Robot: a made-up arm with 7 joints.
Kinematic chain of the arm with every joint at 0, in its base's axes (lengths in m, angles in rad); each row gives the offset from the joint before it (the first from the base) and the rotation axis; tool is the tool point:
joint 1: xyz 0 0 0.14 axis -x
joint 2: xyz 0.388 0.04 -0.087 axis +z
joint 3: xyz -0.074 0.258 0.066 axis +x
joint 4: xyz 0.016 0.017 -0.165 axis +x
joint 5: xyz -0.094 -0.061 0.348 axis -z
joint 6: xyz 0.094 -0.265 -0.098 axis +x
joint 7: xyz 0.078 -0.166 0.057 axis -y
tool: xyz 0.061 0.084 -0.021
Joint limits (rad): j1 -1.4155..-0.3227 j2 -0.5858..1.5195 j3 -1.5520..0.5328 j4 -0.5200..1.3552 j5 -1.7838..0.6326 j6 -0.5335..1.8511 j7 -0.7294..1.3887
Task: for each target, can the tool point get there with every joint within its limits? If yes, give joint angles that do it. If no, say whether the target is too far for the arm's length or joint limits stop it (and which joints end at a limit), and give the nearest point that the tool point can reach.
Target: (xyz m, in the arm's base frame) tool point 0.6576 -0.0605 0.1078
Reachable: yes | joints -0.8168 0.4380 -0.8045 1.1979 -0.4458 -0.2520 -0.1836
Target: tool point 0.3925 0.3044 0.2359
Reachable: yes | joints -0.4809 0.9624 0.2069 0.8849 -1.2380 0.8643 -0.4622
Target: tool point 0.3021 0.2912 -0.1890
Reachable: yes | joints -1.1821 -0.3566 -0.1000 1.1087 0.2282 -0.1025 0.3956
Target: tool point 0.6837 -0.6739 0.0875
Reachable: no: joint limits stop it (at a limit: joint 2, joint 3, joint 5, joint 7) | nearest point 0.5873 -0.4965 0.1013 | short by 0.202 m
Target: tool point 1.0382 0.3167 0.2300
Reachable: no: joint limits stop it (at a limit: joint 2, joint 4) | nearest point 0.8933 0.3275 0.2331 | short by 0.145 m
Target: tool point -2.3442 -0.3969 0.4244
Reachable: no: too far | nearest point -0.2729 -0.1692 0.2613 | short by 2.090 m
